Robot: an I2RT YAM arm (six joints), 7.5 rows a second.
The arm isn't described. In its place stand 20 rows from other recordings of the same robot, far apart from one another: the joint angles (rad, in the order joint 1, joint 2, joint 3, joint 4, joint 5, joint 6), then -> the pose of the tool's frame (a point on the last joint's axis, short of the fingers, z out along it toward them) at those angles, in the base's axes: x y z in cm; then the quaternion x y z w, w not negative.
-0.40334, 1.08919, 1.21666, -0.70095, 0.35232, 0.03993 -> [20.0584 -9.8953 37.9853 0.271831 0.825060 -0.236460 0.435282]
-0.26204, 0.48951, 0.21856, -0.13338, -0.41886, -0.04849 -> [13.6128 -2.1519 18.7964 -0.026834 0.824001 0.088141 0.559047]
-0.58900, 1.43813, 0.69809, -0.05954, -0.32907, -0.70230 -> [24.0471 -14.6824 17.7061 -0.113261 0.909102 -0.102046 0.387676]
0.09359, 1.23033, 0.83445, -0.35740, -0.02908, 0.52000 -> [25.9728 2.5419 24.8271 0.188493 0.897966 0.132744 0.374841]
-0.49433, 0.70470, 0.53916, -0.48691, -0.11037, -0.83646 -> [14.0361 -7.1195 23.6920 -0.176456 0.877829 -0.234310 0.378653]
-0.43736, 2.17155, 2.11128, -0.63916, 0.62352, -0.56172 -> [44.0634 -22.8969 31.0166 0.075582 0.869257 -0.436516 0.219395]
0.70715, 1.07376, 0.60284, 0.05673, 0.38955, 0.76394 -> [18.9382 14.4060 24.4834 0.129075 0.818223 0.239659 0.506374]
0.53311, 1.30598, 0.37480, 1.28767, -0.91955, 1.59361 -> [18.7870 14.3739 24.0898 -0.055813 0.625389 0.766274 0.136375]
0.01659, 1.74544, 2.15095, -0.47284, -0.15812, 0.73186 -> [37.6095 1.1847 51.7924 0.204400 0.701028 0.302558 0.612567]
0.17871, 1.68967, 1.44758, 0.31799, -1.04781, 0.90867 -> [38.3289 10.0577 38.2113 -0.132653 0.680784 0.619541 0.367567]
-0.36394, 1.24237, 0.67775, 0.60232, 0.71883, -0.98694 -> [24.8310 -11.9669 28.6779 0.042148 0.695730 -0.611996 0.373688]
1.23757, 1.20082, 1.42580, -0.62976, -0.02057, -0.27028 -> [8.1315 23.7163 42.9623 -0.575530 0.604675 0.263593 0.483376]
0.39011, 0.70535, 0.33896, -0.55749, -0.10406, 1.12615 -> [12.3608 5.4824 16.5599 0.325227 0.889406 0.254050 0.196580]
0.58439, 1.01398, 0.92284, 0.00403, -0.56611, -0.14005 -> [18.4277 14.4786 36.6023 -0.427298 0.595088 0.343792 0.587447]
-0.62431, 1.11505, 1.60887, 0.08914, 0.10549, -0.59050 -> [14.5823 -10.9676 57.9740 0.054416 0.472568 -0.522349 0.707722]
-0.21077, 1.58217, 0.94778, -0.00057, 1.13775, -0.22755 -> [31.3490 -10.0115 22.7849 0.236645 0.753958 -0.551896 0.266380]
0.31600, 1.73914, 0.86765, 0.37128, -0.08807, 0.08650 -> [34.4912 11.6066 17.2396 -0.120694 0.851063 0.138965 0.491745]
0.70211, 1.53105, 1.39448, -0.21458, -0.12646, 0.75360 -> [27.4275 23.7891 36.5776 -0.015117 0.818772 0.418926 0.392282]
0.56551, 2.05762, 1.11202, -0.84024, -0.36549, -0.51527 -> [25.7164 17.8280 7.8510 0.486259 -0.848393 -0.177972 0.110033]
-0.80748, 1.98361, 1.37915, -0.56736, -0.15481, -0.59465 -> [28.3269 -28.8123 16.4856 0.088559 0.973333 -0.069523 0.199867]
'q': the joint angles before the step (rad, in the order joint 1, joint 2, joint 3, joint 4, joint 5, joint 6). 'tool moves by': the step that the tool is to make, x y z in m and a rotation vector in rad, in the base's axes. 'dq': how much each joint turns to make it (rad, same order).
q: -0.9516, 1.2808, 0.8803, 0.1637, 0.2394, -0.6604
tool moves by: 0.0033, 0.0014, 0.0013, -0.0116, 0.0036, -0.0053
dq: 0.0141, 0.0024, 0.0031, 0.0079, 0.0211, -0.0051
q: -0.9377, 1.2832, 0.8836, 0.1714, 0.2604, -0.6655
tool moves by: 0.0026, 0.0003, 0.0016, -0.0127, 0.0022, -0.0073
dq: 0.0097, 0.0044, 0.0050, 0.0098, 0.0186, -0.0055
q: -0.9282, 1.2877, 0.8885, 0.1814, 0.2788, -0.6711
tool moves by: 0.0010, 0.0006, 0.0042, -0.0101, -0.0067, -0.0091
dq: 0.0055, -0.0021, 0.0104, -0.0011, 0.0144, 0.0025
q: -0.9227, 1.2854, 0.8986, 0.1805, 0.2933, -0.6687
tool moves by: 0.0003, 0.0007, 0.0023, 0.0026, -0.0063, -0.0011
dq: 0.0024, -0.0029, 0.0073, -0.0107, 0.0021, 0.0075
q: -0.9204, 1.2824, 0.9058, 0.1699, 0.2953, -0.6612
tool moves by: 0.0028, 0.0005, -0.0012, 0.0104, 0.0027, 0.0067
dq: 0.0085, 0.0061, 0.0042, -0.0094, 0.0009, 0.0047
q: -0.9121, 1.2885, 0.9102, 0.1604, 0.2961, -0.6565
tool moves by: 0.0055, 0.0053, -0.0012, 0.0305, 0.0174, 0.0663
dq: 0.0200, -0.0035, 0.0071, -0.0438, -0.0463, -0.0059
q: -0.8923, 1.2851, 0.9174, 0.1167, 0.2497, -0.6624
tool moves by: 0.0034, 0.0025, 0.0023, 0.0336, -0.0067, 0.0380
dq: 0.0101, 0.0000, 0.0204, -0.0466, -0.0338, 0.0187
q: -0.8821, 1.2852, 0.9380, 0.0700, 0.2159, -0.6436
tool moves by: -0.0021, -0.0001, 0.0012, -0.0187, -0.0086, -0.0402
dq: -0.0011, -0.0056, -0.0073, 0.0203, 0.0391, 0.0055
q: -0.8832, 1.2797, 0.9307, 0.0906, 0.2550, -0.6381
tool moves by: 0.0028, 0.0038, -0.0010, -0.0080, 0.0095, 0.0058
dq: 0.0169, -0.0044, -0.0082, 0.0063, 0.0139, -0.0095
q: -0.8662, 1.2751, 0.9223, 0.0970, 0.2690, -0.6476
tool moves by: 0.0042, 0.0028, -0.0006, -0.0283, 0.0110, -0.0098
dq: 0.0209, 0.0024, -0.0093, 0.0314, 0.0363, -0.0194
